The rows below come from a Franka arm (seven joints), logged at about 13 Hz.
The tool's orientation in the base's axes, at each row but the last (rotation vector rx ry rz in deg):
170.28, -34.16, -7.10
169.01, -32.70, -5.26
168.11, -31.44, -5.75
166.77, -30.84, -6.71
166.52, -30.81, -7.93
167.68, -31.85, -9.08
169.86, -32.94, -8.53
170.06, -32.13, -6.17
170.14, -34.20, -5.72
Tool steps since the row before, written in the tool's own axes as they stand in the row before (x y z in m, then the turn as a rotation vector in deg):
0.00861, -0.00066, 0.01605, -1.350, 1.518, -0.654
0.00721, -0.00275, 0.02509, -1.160, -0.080, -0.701
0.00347, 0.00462, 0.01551, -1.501, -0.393, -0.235
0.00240, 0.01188, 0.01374, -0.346, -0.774, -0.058
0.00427, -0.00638, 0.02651, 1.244, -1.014, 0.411
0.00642, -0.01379, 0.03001, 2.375, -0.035, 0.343
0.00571, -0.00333, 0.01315, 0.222, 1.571, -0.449
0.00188, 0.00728, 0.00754, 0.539, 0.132, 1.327
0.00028, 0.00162, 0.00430, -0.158, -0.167, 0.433
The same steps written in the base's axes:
0.00655, -0.00417, -0.01649, -1.752, -0.809, 0.912
0.00555, -0.00322, -0.02545, -0.985, 0.594, 0.721
0.00014, -0.00768, -0.01466, -1.236, 0.941, 0.223
-0.00339, -0.01399, -0.01133, -0.047, 0.845, -0.074
0.00289, 0.00002, -0.02745, 1.456, 0.413, -0.673
0.00684, 0.00622, -0.03235, 2.165, -0.897, -0.519
0.00493, -0.00036, -0.01386, -0.316, -1.487, 0.638
-0.00156, -0.00820, -0.00661, 0.332, -0.457, -1.323
-0.00073, -0.00200, -0.00408, -0.119, 0.173, -0.443

